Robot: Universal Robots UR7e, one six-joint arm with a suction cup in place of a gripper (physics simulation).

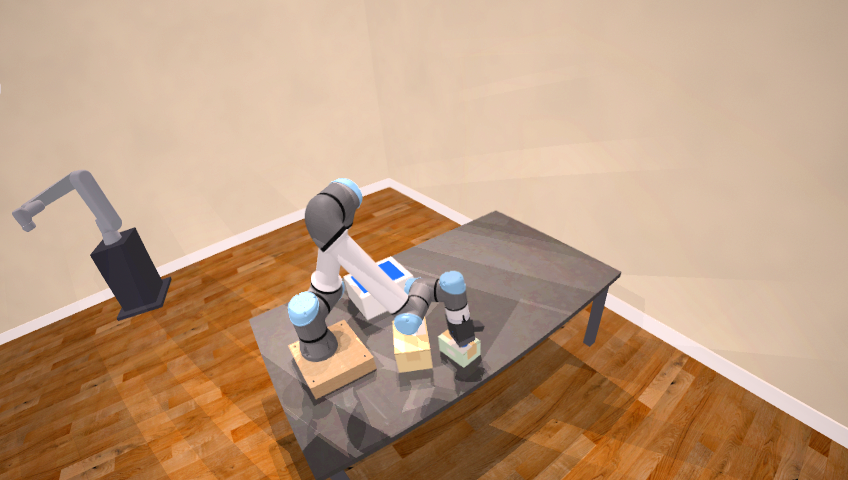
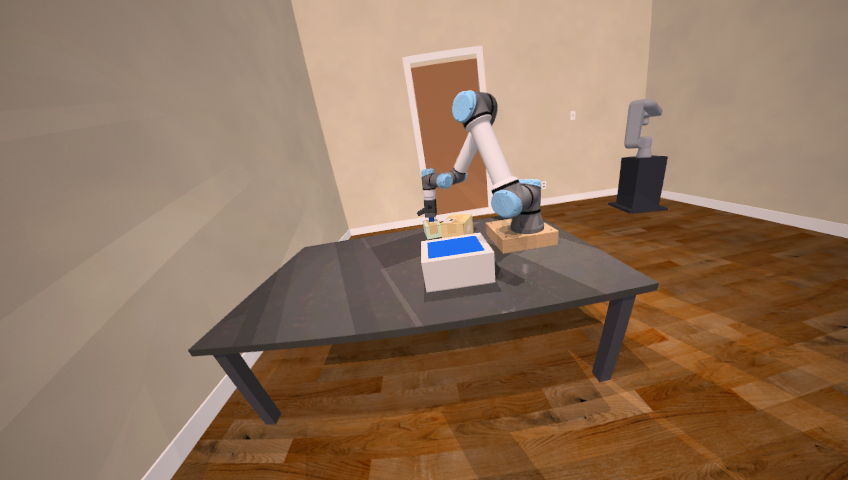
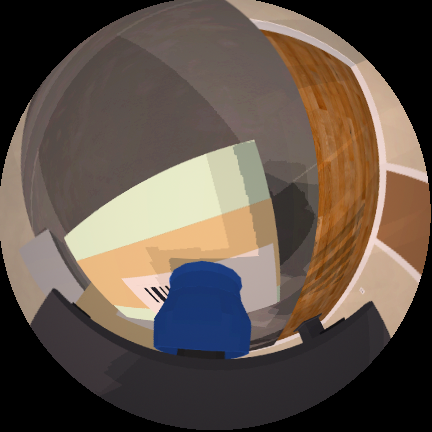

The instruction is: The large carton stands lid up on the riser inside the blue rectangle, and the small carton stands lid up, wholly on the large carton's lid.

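Note:
The small pale-green carton [image 1: 465,356] [image 2: 432,231] [image 3: 160,205] stands lid up on the table near its edge, its barcode label facing up. My blue suction cup [image 1: 461,341] [image 2: 428,215] [image 3: 201,306] is pressed down on its lid, over the label. The large tan carton [image 1: 413,353] [image 2: 457,225] stands on the table right beside it, partly hidden by my forearm. The white riser [image 1: 370,305] [image 2: 457,271] with the blue rectangle [image 1: 392,270] [image 2: 454,246] on top stands behind the cartons, with nothing on it.
My arm is mounted on a wooden base [image 1: 337,370] [image 2: 522,238] at the corner of the dark table [image 1: 522,280] [image 2: 331,298]. The table edge lies close to the small carton. A second grey arm on a black pedestal [image 1: 125,271] [image 2: 640,179] stands on the floor far off.

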